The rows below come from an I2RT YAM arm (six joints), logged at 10 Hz.
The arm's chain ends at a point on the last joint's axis. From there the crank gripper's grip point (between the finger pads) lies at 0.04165 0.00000 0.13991 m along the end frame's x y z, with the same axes.
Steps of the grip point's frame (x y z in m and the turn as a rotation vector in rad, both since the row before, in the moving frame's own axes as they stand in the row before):
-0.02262 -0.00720 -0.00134 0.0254 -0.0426 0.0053
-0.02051 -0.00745 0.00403 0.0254 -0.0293 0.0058
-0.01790 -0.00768 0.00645 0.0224 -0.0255 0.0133
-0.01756 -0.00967 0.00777 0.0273 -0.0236 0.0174
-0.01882 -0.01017 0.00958 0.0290 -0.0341 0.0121
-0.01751 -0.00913 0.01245 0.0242 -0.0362 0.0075
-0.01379 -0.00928 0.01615 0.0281 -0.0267 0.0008
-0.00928 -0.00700 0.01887 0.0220 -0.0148 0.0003
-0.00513 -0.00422 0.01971 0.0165 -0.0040 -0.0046
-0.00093 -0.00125 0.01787 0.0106 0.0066 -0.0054
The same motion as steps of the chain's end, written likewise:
-0.01663 -0.00383 -0.00294 0.0254 -0.0426 0.0053
-0.01640 -0.00411 0.00291 0.0254 -0.0293 0.0058
-0.01434 -0.00506 0.00546 0.0224 -0.0255 0.0133
-0.01427 -0.00653 0.00687 0.0273 -0.0236 0.0174
-0.01405 -0.00657 0.00829 0.0290 -0.0341 0.0121
-0.01243 -0.00602 0.01107 0.0242 -0.0362 0.0075
-0.01004 -0.00537 0.01514 0.0281 -0.0267 0.0008
-0.00721 -0.00393 0.01830 0.0220 -0.0148 0.0003
-0.00456 -0.00172 0.01957 0.0165 -0.0040 -0.0046
-0.00185 0.00046 0.01816 0.0106 0.0066 -0.0054

